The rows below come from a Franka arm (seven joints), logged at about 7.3 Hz.
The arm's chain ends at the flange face. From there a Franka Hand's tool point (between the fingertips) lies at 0.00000 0.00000 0.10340 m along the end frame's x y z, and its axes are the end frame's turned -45 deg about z.
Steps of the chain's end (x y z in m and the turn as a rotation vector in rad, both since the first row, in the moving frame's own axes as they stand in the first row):
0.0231 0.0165 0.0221 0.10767 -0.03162 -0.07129
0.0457 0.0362 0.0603 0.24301 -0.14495 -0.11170
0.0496 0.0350 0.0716 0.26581 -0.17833 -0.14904
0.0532 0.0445 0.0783 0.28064 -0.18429 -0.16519
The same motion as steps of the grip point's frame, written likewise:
0.0098 0.0176 0.0214 0.09849 0.05378 -0.07129
0.0122 0.0296 0.0562 0.27433 0.06934 -0.11170
0.0142 0.0275 0.0664 0.31405 0.06186 -0.14904
0.0103 0.0353 0.0725 0.32876 0.06813 -0.16519

